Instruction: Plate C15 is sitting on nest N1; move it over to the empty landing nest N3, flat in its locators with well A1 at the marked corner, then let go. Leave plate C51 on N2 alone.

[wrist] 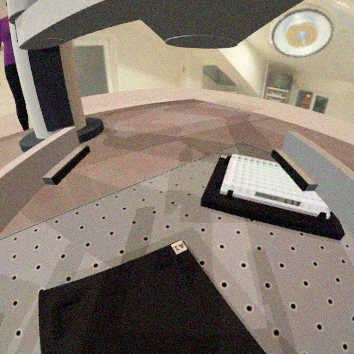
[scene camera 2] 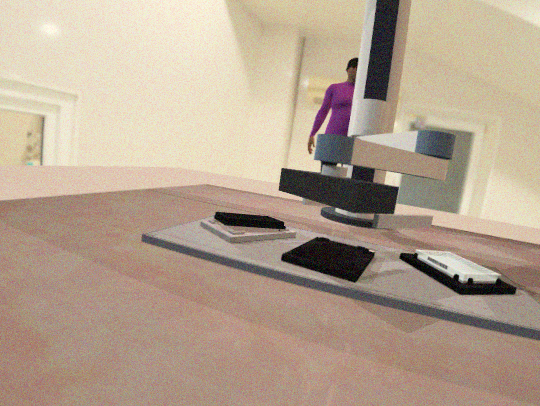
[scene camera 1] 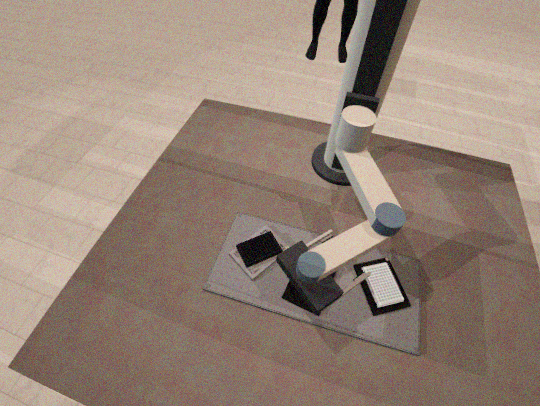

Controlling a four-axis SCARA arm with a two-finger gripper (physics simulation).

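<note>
A white plate (scene camera 1: 384, 285) (scene camera 2: 457, 265) (wrist: 267, 182) sits in a black nest (scene camera 1: 370, 298) (scene camera 2: 482, 288) (wrist: 250, 213) at the right; its blurred label looks like C15. The middle black nest (scene camera 2: 327, 257) (wrist: 140, 305) holds no plate and has an A1 tag (wrist: 179, 247) at one corner. A black plate (scene camera 1: 259, 248) (scene camera 2: 249, 220) rests on the light grey nest (scene camera 1: 256, 272) (scene camera 2: 240, 237) at the left; its seating in the locators is unclear. My gripper (scene camera 1: 351, 253) (wrist: 179, 137) is wide open and empty, above and behind the middle nest, partly covering it in scene camera 1.
All three nests stand on a grey perforated board (scene camera 1: 230, 285) (scene camera 2: 210, 251) (wrist: 200, 225). The arm's column (scene camera 1: 345, 100) (scene camera 2: 380, 115) (wrist: 50, 90) rises behind it. A person in purple (scene camera 2: 340, 107) stands behind the column.
</note>
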